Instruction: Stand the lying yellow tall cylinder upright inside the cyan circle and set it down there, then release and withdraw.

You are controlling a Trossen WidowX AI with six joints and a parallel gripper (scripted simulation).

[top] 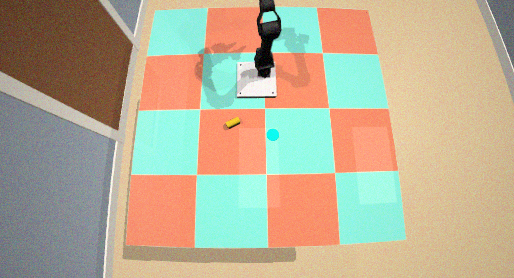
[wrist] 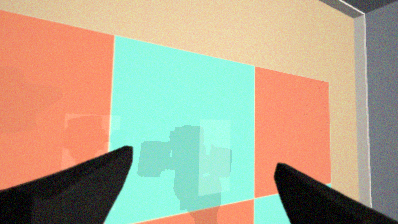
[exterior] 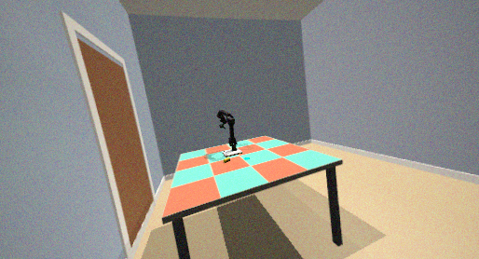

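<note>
Right now my gripper tip is 57 cm short of the yellow tall cylinder, 25 cm above it and 13 cm to the left of it. Also, from my gripper tip: cyan circle 61 cm ahead, 27 cm below, 6 cm to the left.
</note>
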